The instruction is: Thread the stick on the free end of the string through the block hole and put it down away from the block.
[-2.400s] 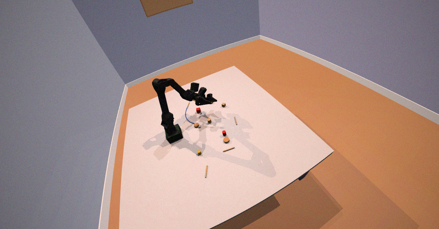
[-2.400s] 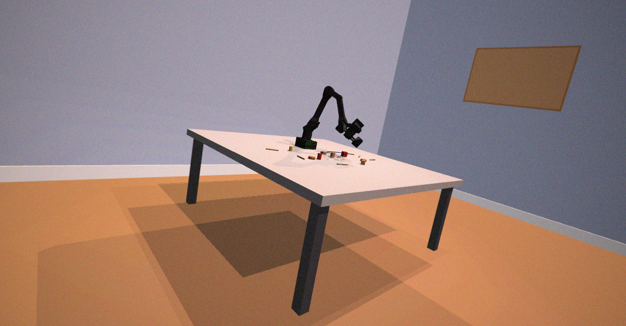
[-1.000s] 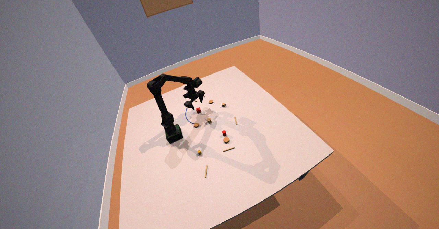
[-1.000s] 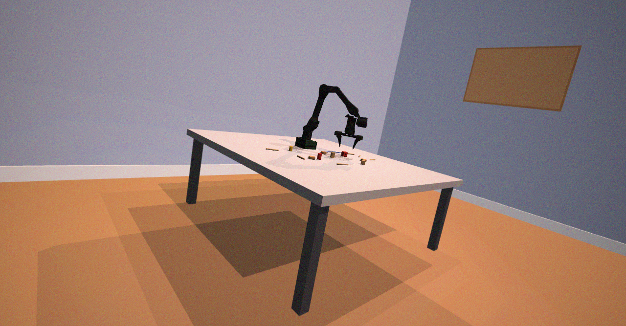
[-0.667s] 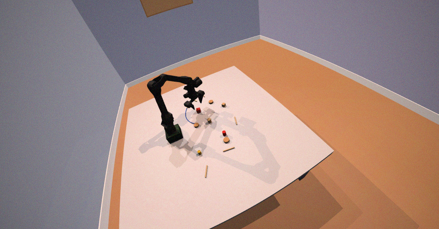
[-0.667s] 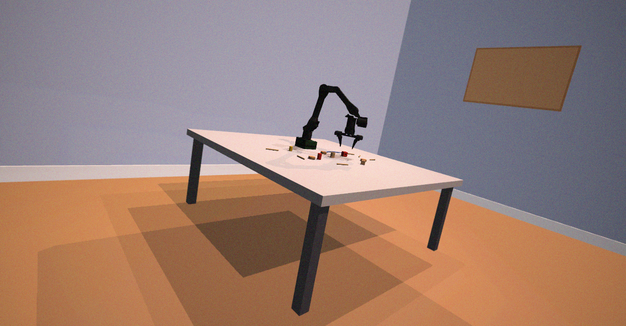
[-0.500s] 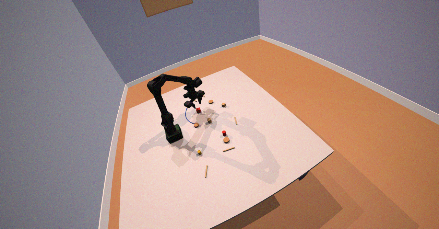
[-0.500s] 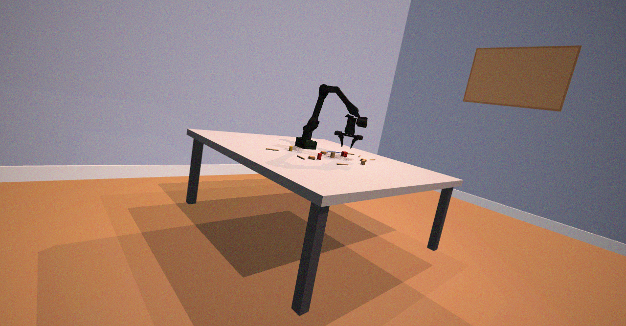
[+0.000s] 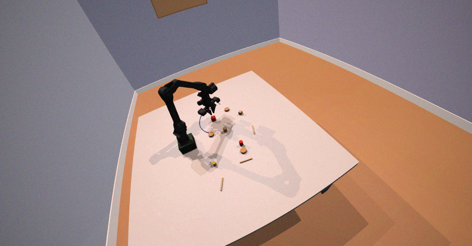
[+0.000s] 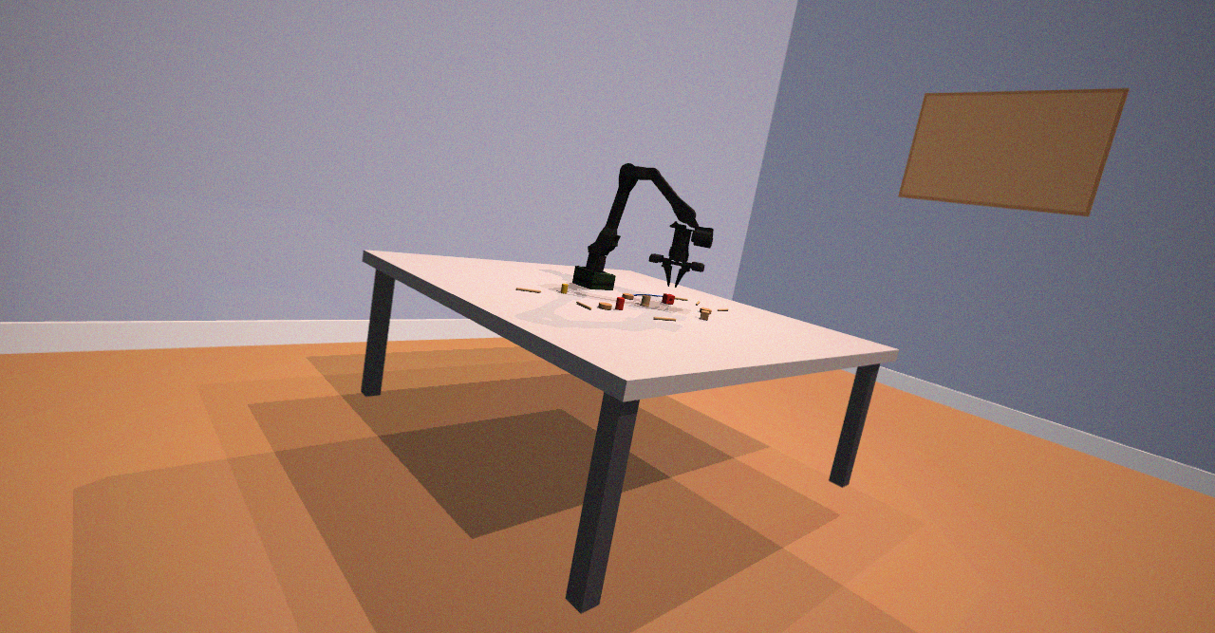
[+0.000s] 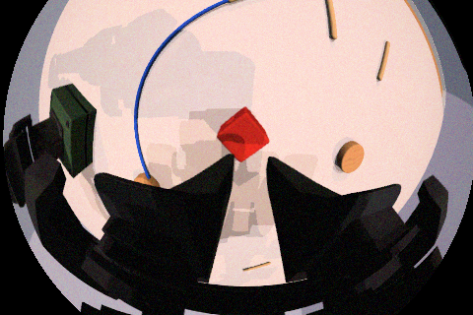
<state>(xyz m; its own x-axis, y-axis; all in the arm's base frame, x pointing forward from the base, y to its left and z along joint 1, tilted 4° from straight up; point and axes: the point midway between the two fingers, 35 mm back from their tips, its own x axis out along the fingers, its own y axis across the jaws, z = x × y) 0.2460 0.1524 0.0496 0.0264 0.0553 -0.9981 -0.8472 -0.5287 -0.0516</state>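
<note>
My gripper tip is 10 mm past the red block and 40 mm above it. From my gripper tip the other things lie so: round wooden button: 60 mm behind, 140 mm to the right, 50 mm below; wooden cylinder: 40 mm ahead, 160 mm to the right, 40 mm below; thin wooden stick: 80 mm behind, 120 mm to the left, 60 mm below.
</note>
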